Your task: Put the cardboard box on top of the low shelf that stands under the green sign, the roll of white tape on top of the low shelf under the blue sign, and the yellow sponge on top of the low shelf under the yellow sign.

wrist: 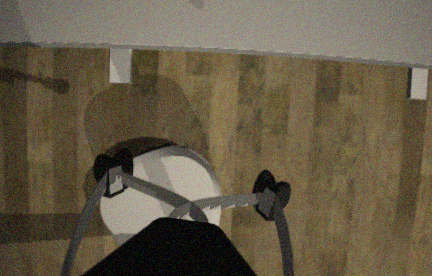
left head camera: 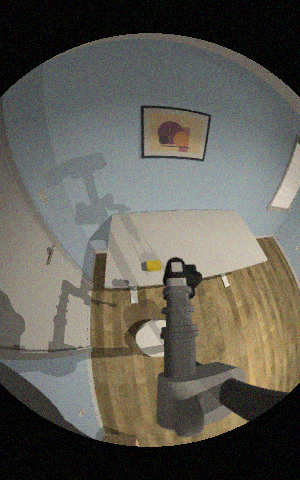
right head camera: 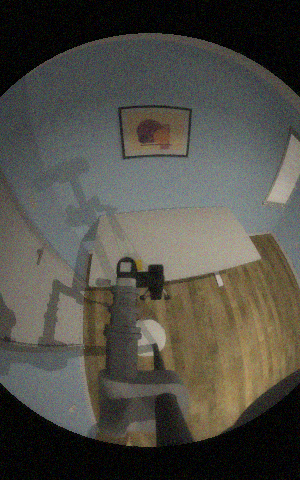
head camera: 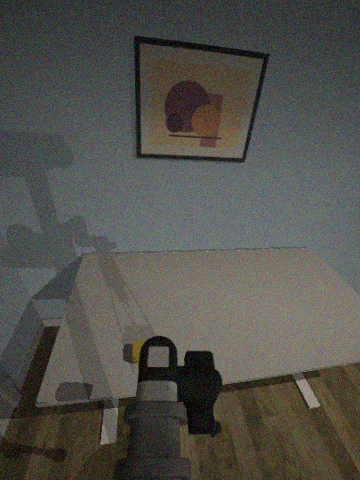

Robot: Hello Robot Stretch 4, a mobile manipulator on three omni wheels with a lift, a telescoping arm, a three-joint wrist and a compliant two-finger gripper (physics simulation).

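Seen in the pictures: gripper, fingertip midpoint: [wrist: 194, 175]; robot's base, link origin: [left head camera: 155, 336] [right head camera: 145, 336].
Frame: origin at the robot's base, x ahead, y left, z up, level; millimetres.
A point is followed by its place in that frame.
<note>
The yellow sponge [head camera: 136, 352] @[z 738, x 514, y 83 mm] [left head camera: 153, 265] @[z 738, x 517, y 48 mm] [right head camera: 139, 263] @[z 738, x 529, y 12 mm] lies on the white table [head camera: 250, 310] @[z 693, x 747, y -425 mm] [left head camera: 200, 240] @[z 693, x 780, y -369 mm] [right head camera: 200, 240] @[z 693, x 763, y -496 mm] [wrist: 280, 27] @[z 693, x 458, y -168 mm], toward its left end and near the front edge. The arm and wrist partly cover it in the head camera and right head camera views. My gripper [wrist: 194, 175] @[z 791, x 272, y -87 mm] [right head camera: 155, 297] @[z 791, x 272, y -87 mm] is open, its two fingertips wide apart with nothing between them. In the wrist view it hangs over the floor, in front of the table edge. The sponge does not show in the wrist view. The cardboard box, white tape, low shelves and signs cannot be made out.
A white round disc [left head camera: 146, 340] @[z 187, x -26, y 94 mm] [right head camera: 154, 336] @[z 187, x 11, y -95 mm] [wrist: 120, 215] @[z 187, x -34, y 130 mm] is at floor level below the gripper. White table feet [head camera: 306, 391] [wrist: 120, 65] stick out at the front. A framed picture [head camera: 192, 107] @[z 1480, x 1200, y -93 mm] hangs behind the table. A door [left head camera: 35, 280] @[z 928, x 245, y 788 mm] is at the left.
</note>
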